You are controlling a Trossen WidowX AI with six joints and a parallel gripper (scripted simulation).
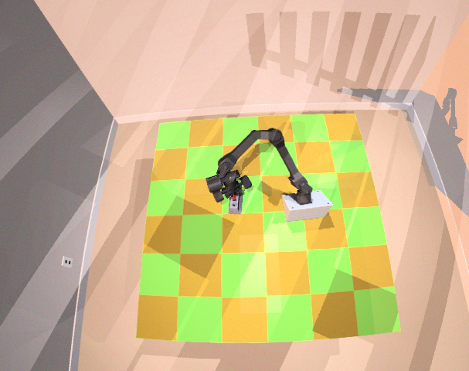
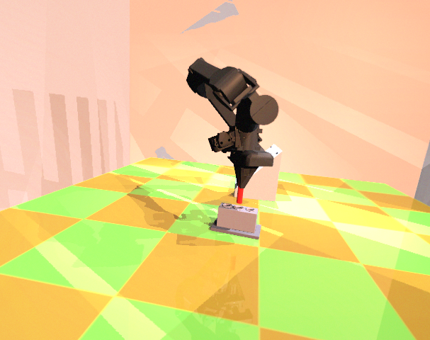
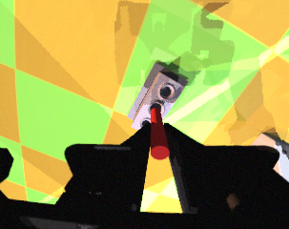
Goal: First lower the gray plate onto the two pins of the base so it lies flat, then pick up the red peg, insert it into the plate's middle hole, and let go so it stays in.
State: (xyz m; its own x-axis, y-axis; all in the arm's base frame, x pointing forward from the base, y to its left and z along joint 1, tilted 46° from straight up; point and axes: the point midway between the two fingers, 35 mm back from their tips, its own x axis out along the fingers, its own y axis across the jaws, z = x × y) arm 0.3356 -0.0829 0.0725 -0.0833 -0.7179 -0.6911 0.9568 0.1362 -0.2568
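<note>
The gray plate is 7 cm below my gripper tip. Round my gripper tip: base 10 cm below; red peg right at my gripper tip.
</note>
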